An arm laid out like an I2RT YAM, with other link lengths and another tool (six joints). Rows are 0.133 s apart.
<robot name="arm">
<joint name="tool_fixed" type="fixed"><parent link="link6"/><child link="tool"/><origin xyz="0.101 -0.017 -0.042" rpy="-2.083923 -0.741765 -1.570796"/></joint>
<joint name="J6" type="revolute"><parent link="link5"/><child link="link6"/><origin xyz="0.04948 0 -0.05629" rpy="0 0 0"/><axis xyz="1 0 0"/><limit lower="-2.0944" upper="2.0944"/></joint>
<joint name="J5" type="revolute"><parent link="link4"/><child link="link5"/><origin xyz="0.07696 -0.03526 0.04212" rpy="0 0 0"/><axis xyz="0 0 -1"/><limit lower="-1.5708" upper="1.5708"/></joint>
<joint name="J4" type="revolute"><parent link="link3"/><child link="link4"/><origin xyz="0.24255 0.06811 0.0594" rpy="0 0 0"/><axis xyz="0 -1 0"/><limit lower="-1.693" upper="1.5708"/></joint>
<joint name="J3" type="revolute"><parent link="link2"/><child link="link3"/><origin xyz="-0.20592 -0.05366 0" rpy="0 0 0"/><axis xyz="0 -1 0"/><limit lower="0" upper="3.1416"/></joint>
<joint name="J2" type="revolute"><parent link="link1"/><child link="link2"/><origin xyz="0.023 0.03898 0.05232" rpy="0 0 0"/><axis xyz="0 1 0"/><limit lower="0" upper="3.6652"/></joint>
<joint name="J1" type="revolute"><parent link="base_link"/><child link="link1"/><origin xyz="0 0 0.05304" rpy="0 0 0"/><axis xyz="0 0 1"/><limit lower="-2.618" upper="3.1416"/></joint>
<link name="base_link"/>
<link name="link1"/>
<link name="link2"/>
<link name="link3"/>
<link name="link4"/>
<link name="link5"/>
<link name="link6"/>
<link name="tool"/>
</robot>
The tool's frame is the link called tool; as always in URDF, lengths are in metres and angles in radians.
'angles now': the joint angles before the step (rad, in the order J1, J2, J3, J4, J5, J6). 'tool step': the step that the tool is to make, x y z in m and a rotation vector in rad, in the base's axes. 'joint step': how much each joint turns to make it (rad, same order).
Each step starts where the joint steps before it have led.
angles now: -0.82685, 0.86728, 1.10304, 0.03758, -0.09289, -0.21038
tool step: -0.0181, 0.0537, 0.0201, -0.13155, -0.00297, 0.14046
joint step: -0.00029, -0.21979, -0.07750, -0.04996, -0.16087, -0.03880
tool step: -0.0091, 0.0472, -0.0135, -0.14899, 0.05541, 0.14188
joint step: 0.00058, -0.22330, -0.14761, -0.03145, -0.18445, -0.08248
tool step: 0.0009, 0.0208, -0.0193, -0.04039, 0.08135, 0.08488
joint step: 0.00014, -0.07837, -0.03984, -0.09043, -0.11126, -0.05574
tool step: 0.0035, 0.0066, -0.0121, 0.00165, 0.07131, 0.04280
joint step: -0.00003, 0.00650, 0.01916, -0.08513, -0.05687, -0.04196
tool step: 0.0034, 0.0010, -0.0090, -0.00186, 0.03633, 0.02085
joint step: -0.00064, 0.00614, -0.00539, -0.02696, -0.02810, -0.02624
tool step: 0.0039, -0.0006, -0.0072, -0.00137, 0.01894, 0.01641
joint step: 0.00047, 0.00553, -0.01623, 0.00191, -0.01898, -0.01338
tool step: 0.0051, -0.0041, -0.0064, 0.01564, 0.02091, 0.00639
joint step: 0.00054, 0.02812, -0.00104, 0.00083, -0.00672, -0.00434
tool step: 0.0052, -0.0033, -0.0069, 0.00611, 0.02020, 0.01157
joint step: -0.00027, 0.02368, -0.00766, 0.00659, -0.01362, -0.01061
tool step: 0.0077, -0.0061, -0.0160, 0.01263, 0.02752, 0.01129
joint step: 0.00011, 0.02145, -0.03993, 0.02552, -0.01286, -0.01260
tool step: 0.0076, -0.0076, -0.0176, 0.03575, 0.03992, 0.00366
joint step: -0.00006, 0.04223, -0.01954, 0.00456, -0.00426, -0.00608
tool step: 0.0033, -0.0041, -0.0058, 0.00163, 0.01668, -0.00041
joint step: -0.00062, 0.02369, -0.00343, 0.00541, -0.00099, -0.01444
